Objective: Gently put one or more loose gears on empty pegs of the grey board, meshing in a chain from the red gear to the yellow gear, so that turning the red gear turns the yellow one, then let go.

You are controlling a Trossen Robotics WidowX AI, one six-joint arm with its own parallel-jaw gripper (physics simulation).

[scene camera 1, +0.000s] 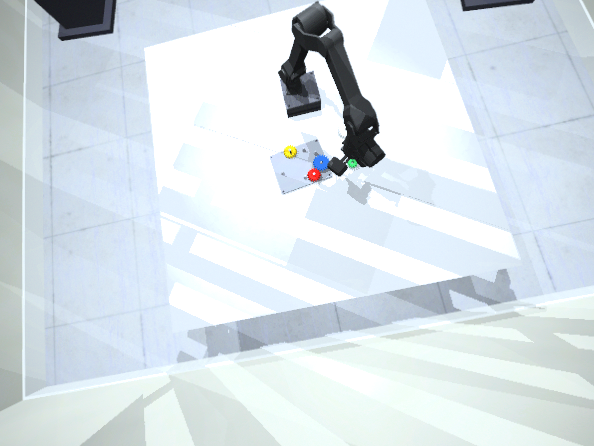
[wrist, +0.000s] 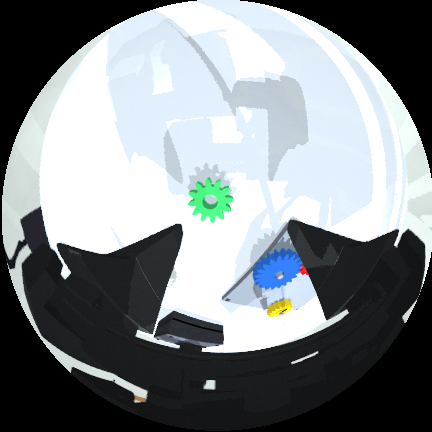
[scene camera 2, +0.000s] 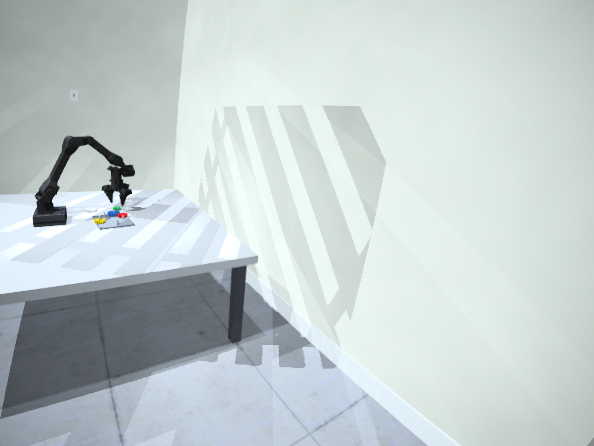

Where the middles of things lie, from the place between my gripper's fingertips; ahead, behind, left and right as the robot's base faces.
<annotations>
I see the green gear (wrist: 206,209) 3 cm below my hand, 2 cm to the left of it and 1 cm behind it. From my hand the other things lie so: blue gear (wrist: 288,261): 10 cm to the right, 2 cm below, 1 cm behind; then grey board (scene camera 1: 295,168): 18 cm to the right, 4 cm below, 1 cm behind; then board and gears (scene camera 1: 295,164): 18 cm to the right, 3 cm below, 1 cm behind.
</annotations>
